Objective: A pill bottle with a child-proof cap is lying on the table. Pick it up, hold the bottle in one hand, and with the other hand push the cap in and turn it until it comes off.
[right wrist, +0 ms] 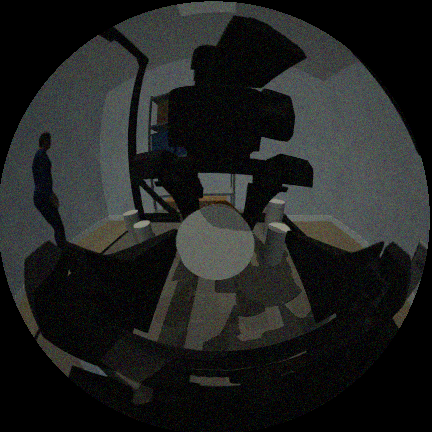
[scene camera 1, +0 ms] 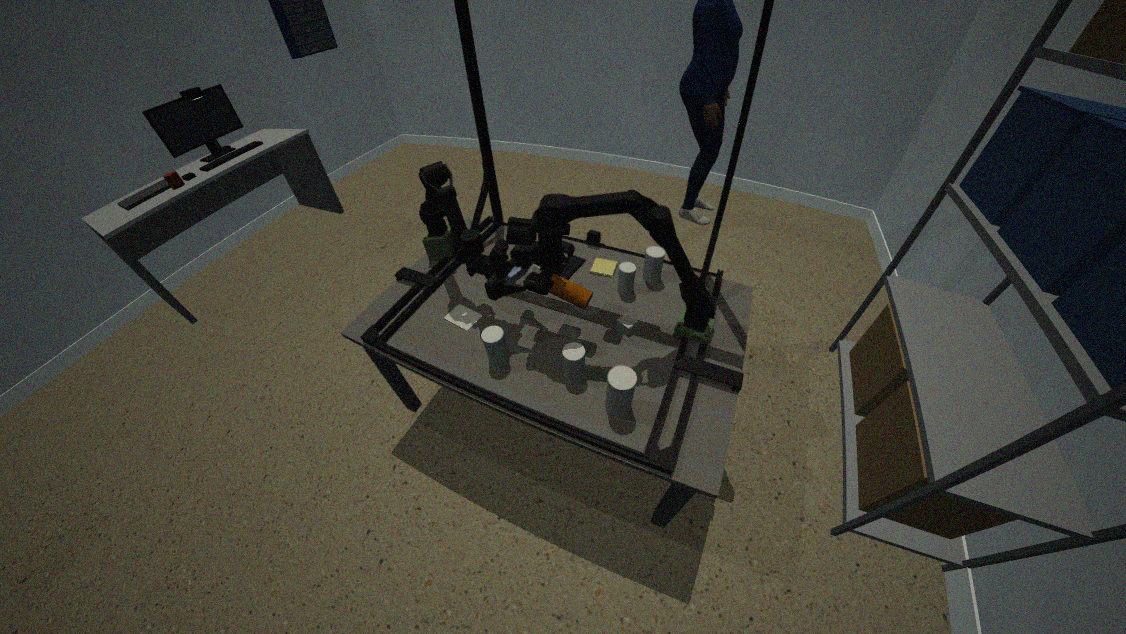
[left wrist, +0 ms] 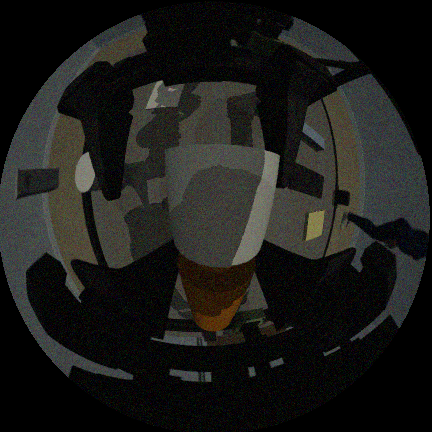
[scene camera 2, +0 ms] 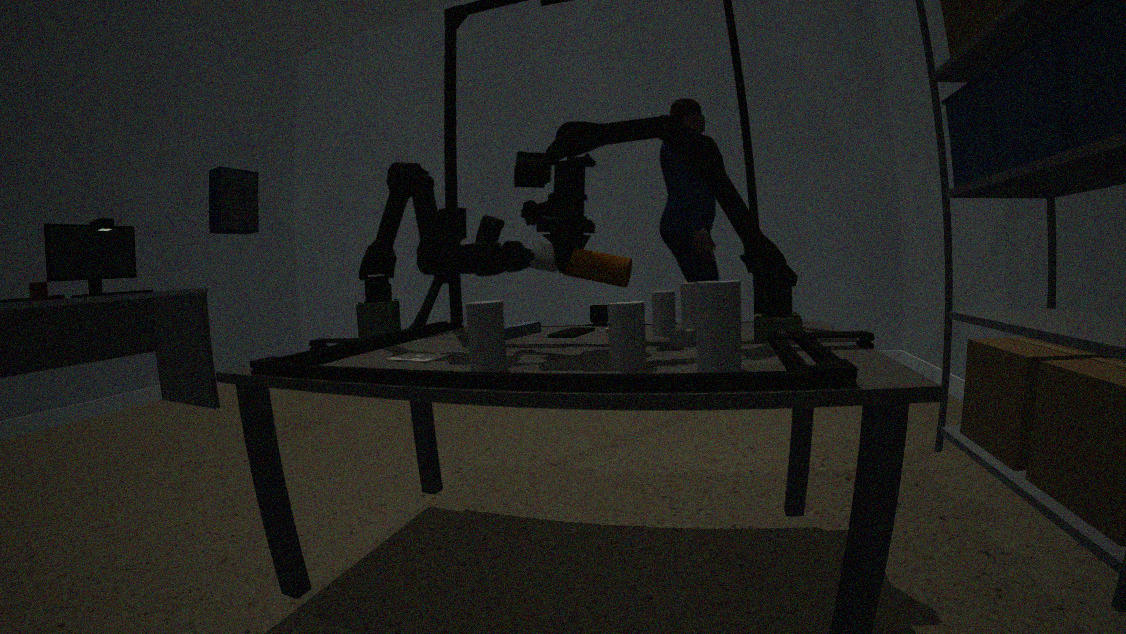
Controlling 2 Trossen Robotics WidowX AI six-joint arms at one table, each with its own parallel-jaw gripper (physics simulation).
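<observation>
The orange pill bottle (scene camera 1: pixel 573 292) (scene camera 2: pixel 605 267) (left wrist: pixel 215 295) is held above the table, nearly level and slightly tilted. Its white cap (scene camera 2: pixel 543 255) (left wrist: pixel 217 210) (right wrist: pixel 215 242) is on and points toward the right arm. My left gripper (scene camera 2: pixel 568 258) (left wrist: pixel 214 240) is shut on the bottle just behind the cap, its fingers pointing down. My right gripper (scene camera 1: pixel 518 285) (left wrist: pixel 189 189) (right wrist: pixel 234 235) is open, its fingertips on either side of the cap's outer part. In the left wrist view the gap beside the cap is wider at the left than at the right. Contact with the cap's end is unclear.
White cylinders (scene camera 1: pixel 494 354) (scene camera 1: pixel 573 370) (scene camera 1: pixel 620 401) stand at the table's front. Two more (scene camera 1: pixel 626 281) (scene camera 1: pixel 654 267) stand at the back right beside a yellow pad (scene camera 1: pixel 604 267). A white card (scene camera 1: pixel 460 316) lies at left. A person (scene camera 1: pixel 713 78) stands behind the table.
</observation>
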